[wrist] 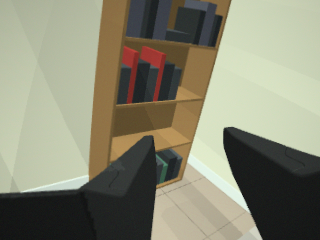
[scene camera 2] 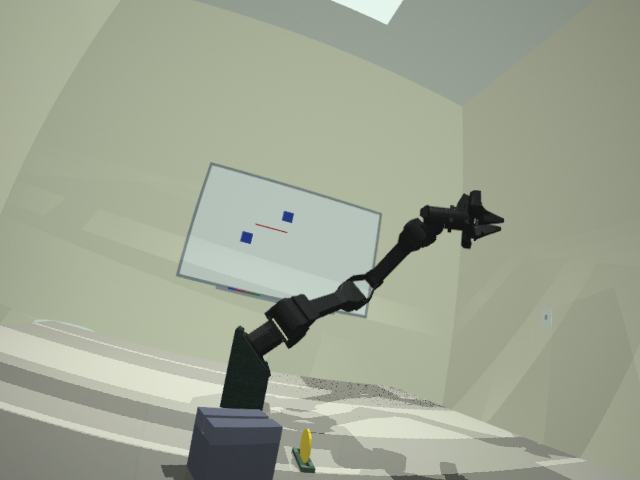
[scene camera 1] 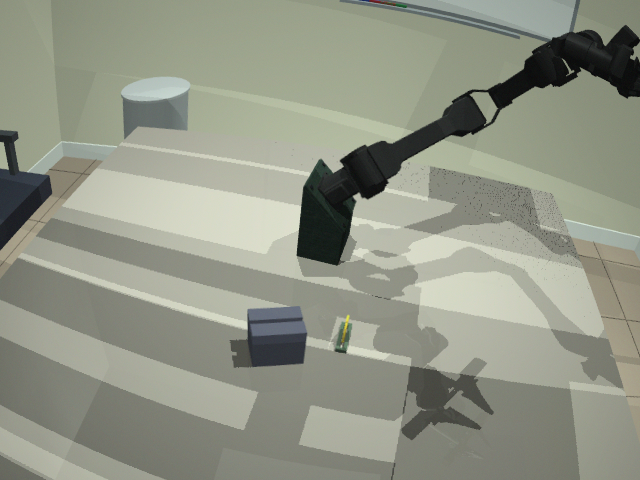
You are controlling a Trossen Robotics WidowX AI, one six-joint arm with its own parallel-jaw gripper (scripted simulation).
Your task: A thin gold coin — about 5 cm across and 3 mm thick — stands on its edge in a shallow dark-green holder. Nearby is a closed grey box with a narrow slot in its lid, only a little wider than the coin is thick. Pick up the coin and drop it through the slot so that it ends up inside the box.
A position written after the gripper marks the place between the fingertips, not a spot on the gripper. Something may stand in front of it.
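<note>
The gripper (scene camera 2: 502, 224) is visible in the scene, and the wrist view shows the same gripper (wrist: 188, 140).
</note>
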